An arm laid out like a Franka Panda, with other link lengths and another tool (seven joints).
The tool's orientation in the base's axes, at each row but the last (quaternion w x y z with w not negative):
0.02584, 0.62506, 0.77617, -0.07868
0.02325, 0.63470, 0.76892, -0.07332
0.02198, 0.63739, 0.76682, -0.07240
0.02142, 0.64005, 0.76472, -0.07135
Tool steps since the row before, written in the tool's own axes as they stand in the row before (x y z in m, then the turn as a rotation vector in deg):
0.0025, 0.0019, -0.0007, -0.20, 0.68, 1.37
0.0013, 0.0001, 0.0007, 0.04, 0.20, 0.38
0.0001, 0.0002, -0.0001, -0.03, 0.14, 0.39
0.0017, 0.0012, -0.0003, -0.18, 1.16, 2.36
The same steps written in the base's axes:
0.0013, 0.0029, 0.0002, 0.63, -0.26, -1.38
-0.0002, 0.0012, -0.0009, 0.17, 0.02, -0.40
0.0002, 0.0001, 0.0001, 0.12, -0.06, -0.39
0.0009, 0.0019, 0.0000, 1.03, -0.30, -2.41

